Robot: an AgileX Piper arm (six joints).
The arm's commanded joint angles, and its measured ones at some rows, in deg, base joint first. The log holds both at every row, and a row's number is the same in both.
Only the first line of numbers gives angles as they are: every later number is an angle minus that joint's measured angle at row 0.
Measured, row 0:
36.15, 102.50, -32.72, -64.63, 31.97, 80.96
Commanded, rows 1 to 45:
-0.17, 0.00, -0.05, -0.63, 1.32, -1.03
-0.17, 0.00, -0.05, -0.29, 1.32, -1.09
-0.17, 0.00, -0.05, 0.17, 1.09, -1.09
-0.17, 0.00, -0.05, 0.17, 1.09, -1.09
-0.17, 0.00, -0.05, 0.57, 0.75, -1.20
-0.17, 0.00, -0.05, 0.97, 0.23, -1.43
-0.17, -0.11, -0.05, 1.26, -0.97, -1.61
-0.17, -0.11, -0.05, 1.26, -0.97, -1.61
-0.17, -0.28, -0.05, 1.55, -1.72, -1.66
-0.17, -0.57, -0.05, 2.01, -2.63, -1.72
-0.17, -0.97, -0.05, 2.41, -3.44, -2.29
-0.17, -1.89, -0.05, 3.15, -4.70, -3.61
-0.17, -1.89, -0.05, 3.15, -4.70, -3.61
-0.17, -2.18, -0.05, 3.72, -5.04, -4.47
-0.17, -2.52, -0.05, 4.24, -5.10, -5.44
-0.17, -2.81, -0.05, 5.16, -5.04, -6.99
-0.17, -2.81, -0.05, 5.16, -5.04, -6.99
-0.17, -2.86, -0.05, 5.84, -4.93, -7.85
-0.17, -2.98, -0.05, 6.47, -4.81, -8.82
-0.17, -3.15, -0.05, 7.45, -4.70, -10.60
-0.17, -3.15, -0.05, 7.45, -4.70, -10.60
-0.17, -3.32, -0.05, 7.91, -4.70, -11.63
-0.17, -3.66, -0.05, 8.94, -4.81, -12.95
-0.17, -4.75, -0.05, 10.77, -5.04, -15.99
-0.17, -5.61, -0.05, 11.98, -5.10, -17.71
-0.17, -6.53, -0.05, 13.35, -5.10, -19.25
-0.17, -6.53, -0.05, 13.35, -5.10, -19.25
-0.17, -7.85, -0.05, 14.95, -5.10, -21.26
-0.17, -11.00, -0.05, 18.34, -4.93, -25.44
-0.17, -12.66, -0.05, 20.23, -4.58, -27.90
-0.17, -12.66, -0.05, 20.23, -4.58, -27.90
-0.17, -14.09, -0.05, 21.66, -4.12, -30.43
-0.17, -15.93, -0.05, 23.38, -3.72, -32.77
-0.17, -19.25, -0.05, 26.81, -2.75, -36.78
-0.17, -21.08, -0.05, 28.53, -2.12, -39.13
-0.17, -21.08, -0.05, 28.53, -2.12, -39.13
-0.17, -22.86, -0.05, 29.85, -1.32, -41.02
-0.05, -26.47, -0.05, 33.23, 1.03, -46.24
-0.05, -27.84, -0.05, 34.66, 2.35, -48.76
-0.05, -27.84, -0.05, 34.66, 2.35, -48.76
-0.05, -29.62, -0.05, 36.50, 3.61, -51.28
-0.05, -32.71, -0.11, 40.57, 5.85, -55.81
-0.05, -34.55, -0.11, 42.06, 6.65, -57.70
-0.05, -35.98, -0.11, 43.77, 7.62, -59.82
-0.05, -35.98, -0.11, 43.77, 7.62, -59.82
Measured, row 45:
-0.11, -32.26, 0.00, 38.68, 4.41, -52.83
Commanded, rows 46 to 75:
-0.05, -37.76, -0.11, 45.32, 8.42, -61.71
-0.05, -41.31, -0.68, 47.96, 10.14, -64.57
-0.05, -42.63, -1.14, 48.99, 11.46, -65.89
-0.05, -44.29, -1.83, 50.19, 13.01, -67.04
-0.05, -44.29, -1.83, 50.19, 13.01, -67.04
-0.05, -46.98, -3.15, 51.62, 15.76, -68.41
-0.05, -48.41, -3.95, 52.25, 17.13, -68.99
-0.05, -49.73, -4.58, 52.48, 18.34, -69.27
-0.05, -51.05, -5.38, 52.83, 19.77, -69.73
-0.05, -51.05, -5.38, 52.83, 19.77, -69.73
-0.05, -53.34, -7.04, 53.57, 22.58, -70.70
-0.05, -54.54, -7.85, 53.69, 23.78, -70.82
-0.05, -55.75, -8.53, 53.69, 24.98, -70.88
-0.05, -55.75, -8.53, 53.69, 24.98, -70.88
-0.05, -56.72, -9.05, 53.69, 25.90, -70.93
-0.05, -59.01, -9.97, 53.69, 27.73, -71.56
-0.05, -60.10, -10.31, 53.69, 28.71, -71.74
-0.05, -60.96, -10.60, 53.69, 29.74, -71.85
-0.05, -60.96, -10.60, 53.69, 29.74, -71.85
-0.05, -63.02, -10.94, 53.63, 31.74, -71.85
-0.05, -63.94, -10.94, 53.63, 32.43, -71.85
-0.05, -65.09, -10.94, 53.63, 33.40, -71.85
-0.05, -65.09, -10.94, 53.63, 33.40, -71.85
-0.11, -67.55, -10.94, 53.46, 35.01, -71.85
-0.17, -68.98, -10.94, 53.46, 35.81, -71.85
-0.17, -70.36, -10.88, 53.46, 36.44, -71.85
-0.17, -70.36, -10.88, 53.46, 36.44, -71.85
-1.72, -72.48, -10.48, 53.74, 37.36, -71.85
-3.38, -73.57, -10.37, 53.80, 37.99, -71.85
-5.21, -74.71, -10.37, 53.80, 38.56, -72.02
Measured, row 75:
-1.83, -72.02, -10.60, 53.74, 36.61, -71.45
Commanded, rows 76 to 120:
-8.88, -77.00, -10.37, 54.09, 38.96, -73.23
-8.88, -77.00, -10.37, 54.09, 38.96, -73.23
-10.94, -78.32, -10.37, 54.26, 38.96, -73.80
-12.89, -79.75, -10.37, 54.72, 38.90, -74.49
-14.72, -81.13, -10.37, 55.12, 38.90, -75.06
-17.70, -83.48, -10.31, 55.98, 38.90, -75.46
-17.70, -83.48, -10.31, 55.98, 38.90, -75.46
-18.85, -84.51, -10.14, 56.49, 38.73, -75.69
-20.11, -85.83, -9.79, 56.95, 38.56, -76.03
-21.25, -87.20, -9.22, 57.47, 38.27, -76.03
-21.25, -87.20, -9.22, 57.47, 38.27, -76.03
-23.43, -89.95, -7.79, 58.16, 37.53, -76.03
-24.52, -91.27, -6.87, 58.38, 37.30, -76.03
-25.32, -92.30, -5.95, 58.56, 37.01, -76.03
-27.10, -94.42, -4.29, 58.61, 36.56, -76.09
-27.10, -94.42, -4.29, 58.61, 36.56, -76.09
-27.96, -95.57, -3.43, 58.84, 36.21, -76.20
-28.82, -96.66, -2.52, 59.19, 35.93, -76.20
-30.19, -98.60, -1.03, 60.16, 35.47, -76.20
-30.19, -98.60, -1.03, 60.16, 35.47, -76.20
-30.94, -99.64, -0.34, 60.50, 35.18, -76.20
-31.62, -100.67, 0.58, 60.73, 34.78, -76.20
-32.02, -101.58, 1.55, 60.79, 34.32, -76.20
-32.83, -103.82, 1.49, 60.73, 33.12, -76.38
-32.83, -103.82, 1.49, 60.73, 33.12, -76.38
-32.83, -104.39, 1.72, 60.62, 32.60, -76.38
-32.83, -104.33, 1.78, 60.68, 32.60, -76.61
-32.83, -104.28, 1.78, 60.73, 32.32, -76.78
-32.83, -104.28, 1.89, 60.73, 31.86, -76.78
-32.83, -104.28, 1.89, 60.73, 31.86, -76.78
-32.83, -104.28, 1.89, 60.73, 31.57, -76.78
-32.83, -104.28, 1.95, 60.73, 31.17, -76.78
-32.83, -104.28, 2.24, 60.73, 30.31, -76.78
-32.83, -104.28, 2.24, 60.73, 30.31, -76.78
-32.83, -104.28, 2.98, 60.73, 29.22, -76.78
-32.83, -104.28, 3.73, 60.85, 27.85, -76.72
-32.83, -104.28, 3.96, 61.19, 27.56, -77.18
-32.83, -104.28, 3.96, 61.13, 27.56, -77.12
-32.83, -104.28, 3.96, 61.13, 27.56, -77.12
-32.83, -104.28, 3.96, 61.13, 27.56, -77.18
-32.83, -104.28, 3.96, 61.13, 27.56, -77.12
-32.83, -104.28, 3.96, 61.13, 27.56, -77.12
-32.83, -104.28, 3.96, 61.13, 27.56, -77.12
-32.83, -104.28, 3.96, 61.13, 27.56, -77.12
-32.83, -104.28, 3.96, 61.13, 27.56, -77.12
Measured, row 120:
-32.48, -102.73, 3.73, 61.08, 28.13, -76.43
